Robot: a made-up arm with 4 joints.
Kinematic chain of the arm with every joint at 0, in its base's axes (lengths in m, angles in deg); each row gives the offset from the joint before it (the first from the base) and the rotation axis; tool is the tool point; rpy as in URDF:
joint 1: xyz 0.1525 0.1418 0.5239 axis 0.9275 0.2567 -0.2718
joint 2: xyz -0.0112 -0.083 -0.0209 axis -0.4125 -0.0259 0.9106
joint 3: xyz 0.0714 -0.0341 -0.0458 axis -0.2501 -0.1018 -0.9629
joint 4: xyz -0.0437 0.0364 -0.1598 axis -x
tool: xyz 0.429 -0.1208 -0.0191 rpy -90 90 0
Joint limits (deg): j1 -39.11..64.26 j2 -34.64..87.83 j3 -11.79..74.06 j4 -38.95..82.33
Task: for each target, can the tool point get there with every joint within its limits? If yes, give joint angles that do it. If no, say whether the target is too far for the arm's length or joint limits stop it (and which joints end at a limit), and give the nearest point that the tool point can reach.
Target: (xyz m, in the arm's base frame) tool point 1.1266 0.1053 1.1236
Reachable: no: too far | nearest point 0.6515 0.0298 0.7152 | short by 0.631 m
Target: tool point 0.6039 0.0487 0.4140
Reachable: yes | joints 27.36 56.98 42.64 38.55
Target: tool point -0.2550 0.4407 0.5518
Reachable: no: joint limits stop it (at a limit: joint 2, joint 3, joint 4) | nearest point 0.2515 0.5206 0.4168 | short by 0.530 m
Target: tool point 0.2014 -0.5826 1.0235
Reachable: no: too far | nearest point 0.2475 -0.3550 0.7502 | short by 0.359 m
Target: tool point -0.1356 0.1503 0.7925
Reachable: no: joint limits stop it (at a limit: joint 1, joint 2, joint 3) | nearest point 0.1441 -0.3495 0.7178 | short by 0.578 m
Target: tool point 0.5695 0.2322 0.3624
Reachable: yes | joints 23.06 38.12 -0.87 50.49
